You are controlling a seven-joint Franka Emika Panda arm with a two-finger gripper.
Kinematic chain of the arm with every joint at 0, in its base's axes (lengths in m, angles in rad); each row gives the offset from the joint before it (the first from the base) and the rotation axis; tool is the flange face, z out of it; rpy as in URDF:
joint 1: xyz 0 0 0.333 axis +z
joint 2: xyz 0 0 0 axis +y
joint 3: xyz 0 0 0.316 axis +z
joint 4: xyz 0.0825 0 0 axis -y
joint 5: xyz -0.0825 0 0.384 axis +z
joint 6: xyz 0 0 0 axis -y
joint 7: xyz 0.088 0 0 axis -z
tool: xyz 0 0 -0.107 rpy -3.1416 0 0
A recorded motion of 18 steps. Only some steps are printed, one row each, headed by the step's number.
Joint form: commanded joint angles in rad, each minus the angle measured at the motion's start. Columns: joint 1, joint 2, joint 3, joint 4, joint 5, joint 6, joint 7.
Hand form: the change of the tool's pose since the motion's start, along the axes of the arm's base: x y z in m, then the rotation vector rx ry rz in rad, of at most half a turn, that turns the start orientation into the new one. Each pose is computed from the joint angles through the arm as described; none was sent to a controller.
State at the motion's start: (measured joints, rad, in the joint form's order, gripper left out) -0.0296 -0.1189 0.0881 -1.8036 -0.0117 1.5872 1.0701
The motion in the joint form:
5: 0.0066 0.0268 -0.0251 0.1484 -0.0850 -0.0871 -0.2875
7: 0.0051 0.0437 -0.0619 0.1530 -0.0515 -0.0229 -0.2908
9: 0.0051 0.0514 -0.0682 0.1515 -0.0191 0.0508 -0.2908
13: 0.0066 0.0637 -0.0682 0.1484 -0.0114 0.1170 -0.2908
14: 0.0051 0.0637 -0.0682 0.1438 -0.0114 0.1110 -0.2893
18: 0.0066 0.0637 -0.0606 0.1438 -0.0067 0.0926 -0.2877
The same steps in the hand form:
5: 0.0059 -0.0196 0.0493 -0.0558 -0.0195 0.2680
7: 0.0181 -0.0363 0.0477 -0.0246 -0.0742 0.2367
9: 0.0280 -0.0362 0.0493 0.0004 -0.1422 0.2316
13: 0.0382 -0.0346 0.0475 0.0025 -0.1937 0.2344
14: 0.0374 -0.0354 0.0447 0.0036 -0.1832 0.2312
18: 0.0356 -0.0299 0.0429 0.0107 -0.1654 0.2376

